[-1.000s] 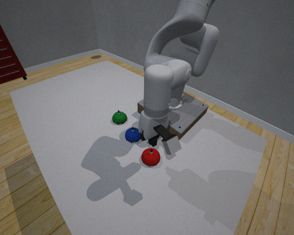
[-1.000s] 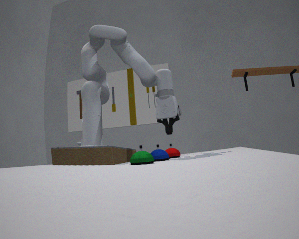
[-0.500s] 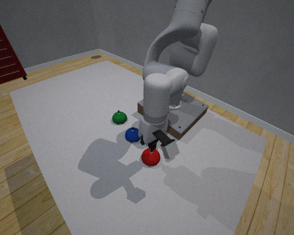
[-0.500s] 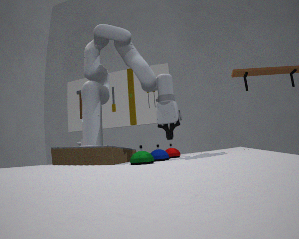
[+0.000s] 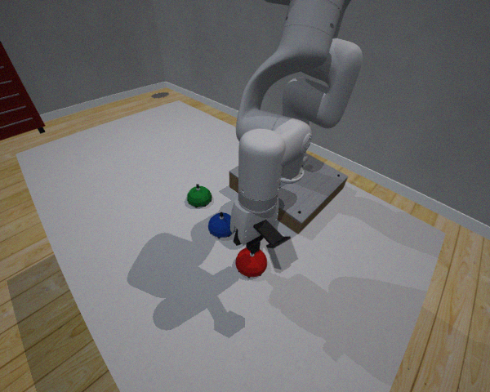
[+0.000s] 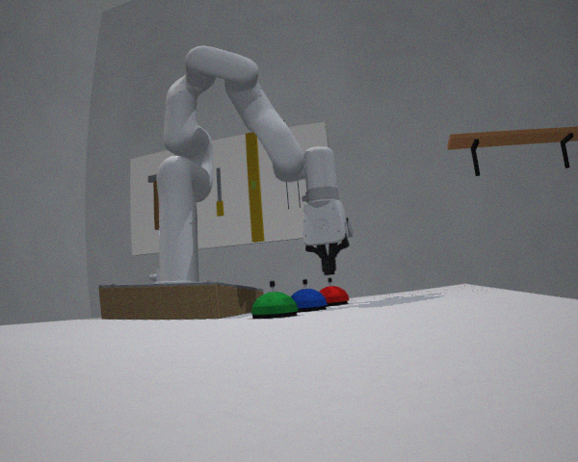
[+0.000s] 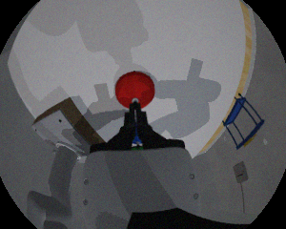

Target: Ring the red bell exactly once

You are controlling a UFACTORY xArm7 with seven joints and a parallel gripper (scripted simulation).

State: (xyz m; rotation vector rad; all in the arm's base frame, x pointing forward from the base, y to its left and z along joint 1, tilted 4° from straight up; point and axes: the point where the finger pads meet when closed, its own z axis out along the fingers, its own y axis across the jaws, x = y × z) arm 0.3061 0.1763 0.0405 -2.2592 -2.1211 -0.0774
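Now: hand 5 cm above the red bell. Also, from my hand: green bell (30 cm to the right, 5 cm below, 2 cm behind); then blue bell (15 cm to the right, 5 cm below, 1 cm behind).
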